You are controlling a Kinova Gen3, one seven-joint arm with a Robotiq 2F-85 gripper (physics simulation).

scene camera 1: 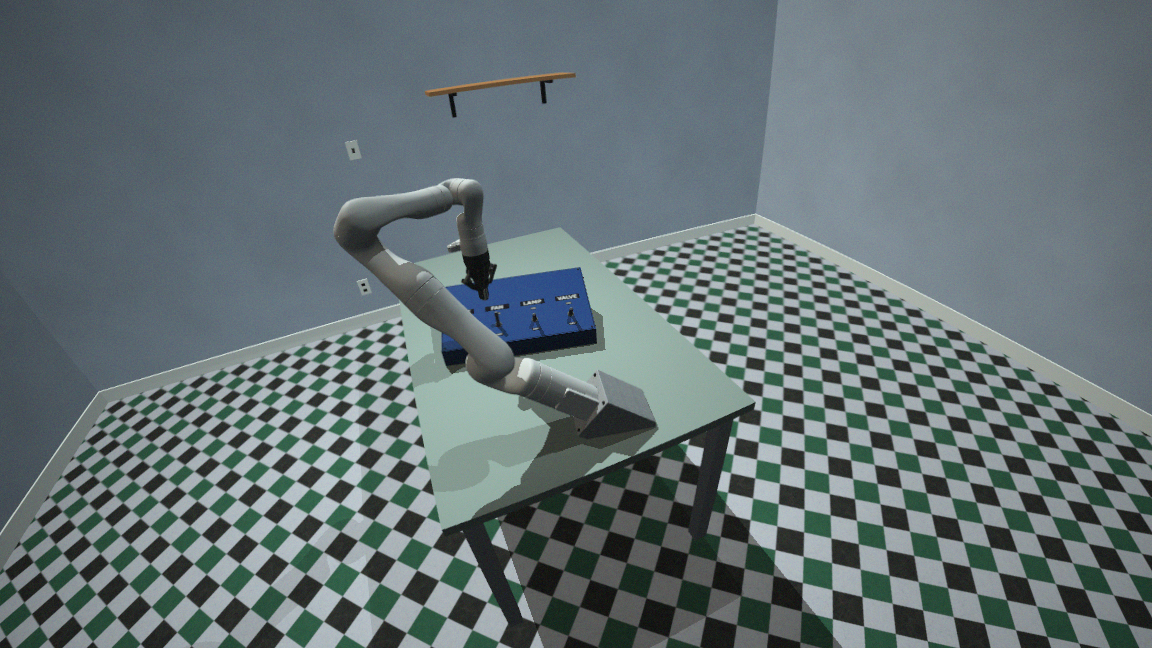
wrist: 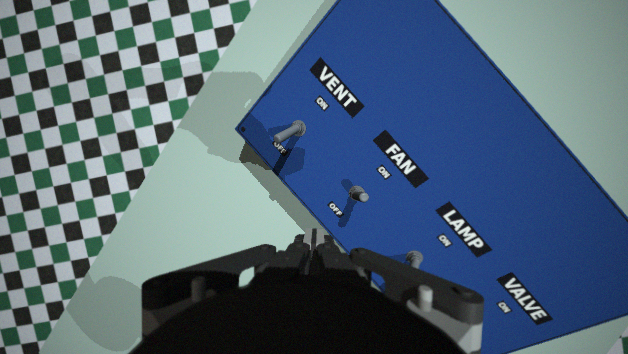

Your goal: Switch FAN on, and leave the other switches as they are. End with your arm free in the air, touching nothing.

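Scene:
You can see my gripper in the wrist view and in scene camera 1, and on my gripper [wrist: 319, 271] is the same spot as [scene camera 1: 483, 283]. There's a blue switch panel too, and on the panel [scene camera 1: 513, 295] and [wrist: 462, 172] are the same spot.

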